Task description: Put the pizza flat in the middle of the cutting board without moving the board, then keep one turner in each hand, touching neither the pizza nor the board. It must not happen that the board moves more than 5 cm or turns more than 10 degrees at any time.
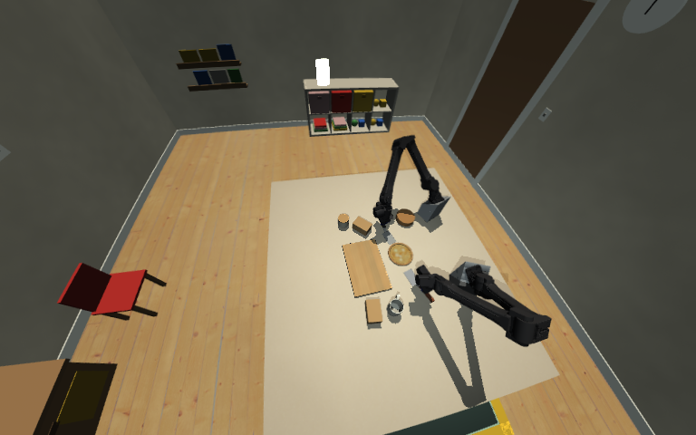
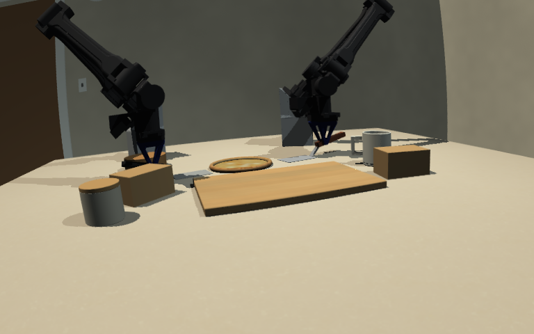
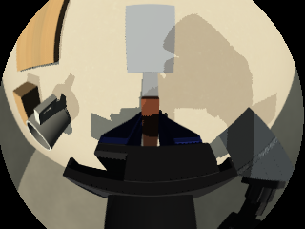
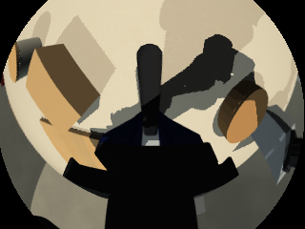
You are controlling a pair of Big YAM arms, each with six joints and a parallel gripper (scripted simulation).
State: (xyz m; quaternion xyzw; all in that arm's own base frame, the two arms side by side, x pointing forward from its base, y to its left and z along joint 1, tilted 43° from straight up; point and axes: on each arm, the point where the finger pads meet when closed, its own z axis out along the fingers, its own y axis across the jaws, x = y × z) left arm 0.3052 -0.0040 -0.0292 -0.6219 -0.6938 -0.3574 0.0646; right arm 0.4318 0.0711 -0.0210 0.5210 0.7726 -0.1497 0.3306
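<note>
Right now the pizza is 60 mm ahead of my left hand, 270 mm to the right of it and 30 mm below it. Also, from my left hand: cutting board: 320 mm ahead, 210 mm to the right, 30 mm below; then black-handled turner: 130 mm ahead, 490 mm to the right, 10 mm below; then brown-handled turner: 10 mm ahead, 30 mm to the right, 20 mm below.
</note>
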